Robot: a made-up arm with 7 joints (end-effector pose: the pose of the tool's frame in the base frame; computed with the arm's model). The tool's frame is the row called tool. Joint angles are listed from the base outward.
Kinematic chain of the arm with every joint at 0, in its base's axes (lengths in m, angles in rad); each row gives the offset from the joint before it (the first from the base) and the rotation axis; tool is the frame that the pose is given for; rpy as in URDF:
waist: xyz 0 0 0 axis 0.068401 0.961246 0.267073
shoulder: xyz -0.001 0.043 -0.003 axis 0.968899 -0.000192 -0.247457
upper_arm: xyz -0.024 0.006 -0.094 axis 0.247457 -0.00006 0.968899
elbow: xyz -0.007 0 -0.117 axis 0.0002 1 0.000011
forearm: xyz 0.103 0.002 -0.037 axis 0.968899 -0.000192 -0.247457
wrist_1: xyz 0.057 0 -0.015 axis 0.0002 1 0.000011
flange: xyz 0.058 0 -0.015 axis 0.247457 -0.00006 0.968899
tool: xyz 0 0 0 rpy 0 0.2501 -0.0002
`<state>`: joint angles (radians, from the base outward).
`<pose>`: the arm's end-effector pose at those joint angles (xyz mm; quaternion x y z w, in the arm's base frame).
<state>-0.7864 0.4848 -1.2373 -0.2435 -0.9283 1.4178 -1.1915</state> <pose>150.1 -62.6 -240.6 -0.0443 0.6737 -0.7283 0.1172</pose>
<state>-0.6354 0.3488 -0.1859 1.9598 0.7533 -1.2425 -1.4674</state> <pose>136.3 136.5 -368.5 0.0376 0.3381 -0.8756 0.3429</pose>
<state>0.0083 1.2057 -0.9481 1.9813 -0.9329 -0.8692 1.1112</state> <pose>-19.0 447.6 -86.2 0.7828 0.0099 0.4894 0.3842</pose>
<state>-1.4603 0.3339 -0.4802 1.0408 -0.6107 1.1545 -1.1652</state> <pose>413.8 8.4 -100.8 -0.1792 0.4954 -0.5355 0.6601</pose>
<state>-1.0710 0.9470 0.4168 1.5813 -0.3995 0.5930 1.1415</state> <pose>274.8 335.7 -170.8 0.0242 0.4657 0.7392 0.4859</pose>
